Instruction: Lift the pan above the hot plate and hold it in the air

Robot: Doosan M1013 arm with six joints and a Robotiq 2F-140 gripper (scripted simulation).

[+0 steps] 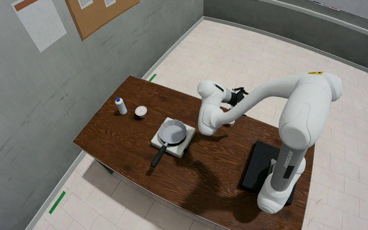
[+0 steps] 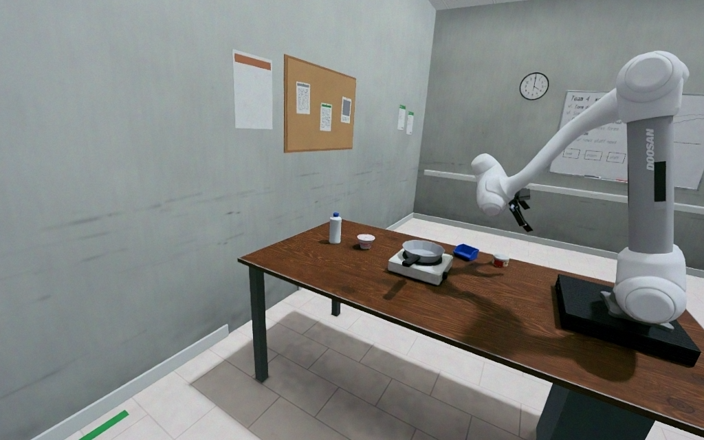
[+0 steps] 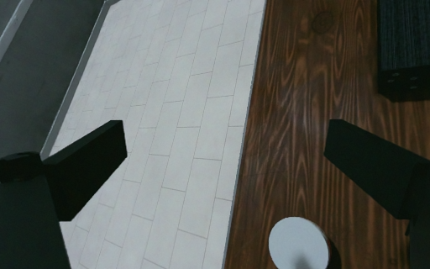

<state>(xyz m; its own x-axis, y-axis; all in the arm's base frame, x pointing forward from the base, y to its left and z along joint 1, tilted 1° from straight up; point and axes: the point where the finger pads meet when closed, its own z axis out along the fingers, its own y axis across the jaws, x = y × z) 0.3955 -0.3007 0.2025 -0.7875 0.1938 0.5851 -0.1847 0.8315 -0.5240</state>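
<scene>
Now: the grey pan 400 mm ahead of my hand, 370 mm to the left of it and 160 mm below it. Round my hand: blue bin (250 mm ahead, 240 mm below); then hot plate (390 mm ahead, 310 mm to the left, 230 mm below); then white cup (750 mm ahead, 230 mm below, 220 mm to the left).
</scene>
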